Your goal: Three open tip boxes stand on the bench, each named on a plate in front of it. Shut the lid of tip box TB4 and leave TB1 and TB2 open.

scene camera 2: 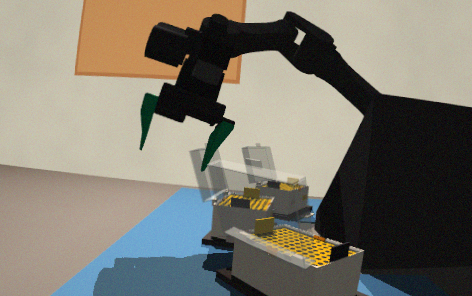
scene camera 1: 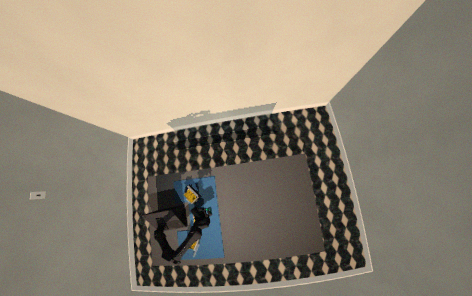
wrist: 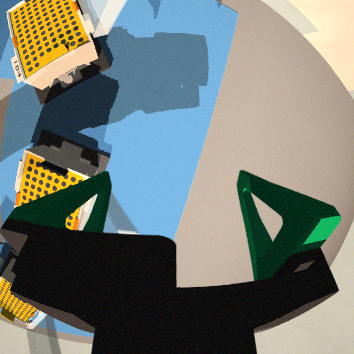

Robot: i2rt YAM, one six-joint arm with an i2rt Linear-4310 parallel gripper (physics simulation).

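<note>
Three grey tip boxes with yellow racks stand in a row, their clear lids raised. The nearest box has a side plate that appears to read TB4, though blurred. Its clear lid stands up along the side away from the arm's base. The middle box and the far box have plates I cannot read. My gripper is open and empty, high above the mat; in the wrist view its left finger partly covers the middle box.
The boxes stand on a blue mat on a grey-brown bench. The arm's dark base block stands beside the row. The raised lids of the middle box and far box rise behind the nearest one.
</note>
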